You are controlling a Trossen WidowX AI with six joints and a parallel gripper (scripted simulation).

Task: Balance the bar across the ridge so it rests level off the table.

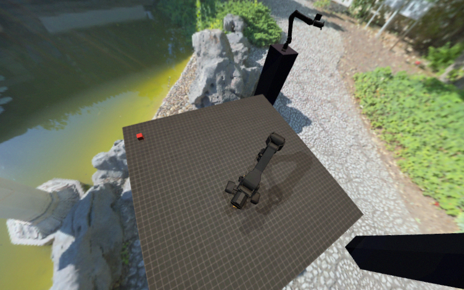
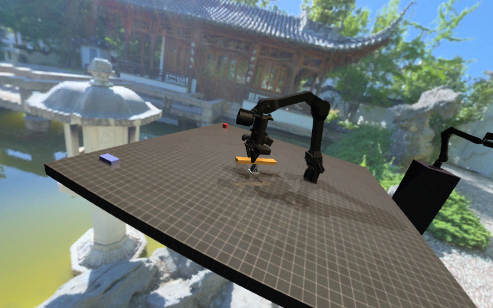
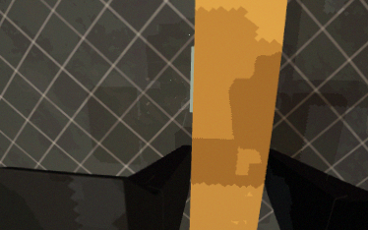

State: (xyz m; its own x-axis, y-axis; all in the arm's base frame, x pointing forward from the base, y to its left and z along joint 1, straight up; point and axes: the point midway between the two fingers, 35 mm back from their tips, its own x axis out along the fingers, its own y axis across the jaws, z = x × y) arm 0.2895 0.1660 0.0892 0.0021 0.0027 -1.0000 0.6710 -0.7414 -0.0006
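The orange bar is 20 mm behind my gripper tip and 20 mm to the right of it. From my gripper tip the other things lie so: small red cube (450 mm ahead, 670 mm to the right, 40 mm below); purple block (450 mm ahead, 330 mm to the left, 50 mm below).
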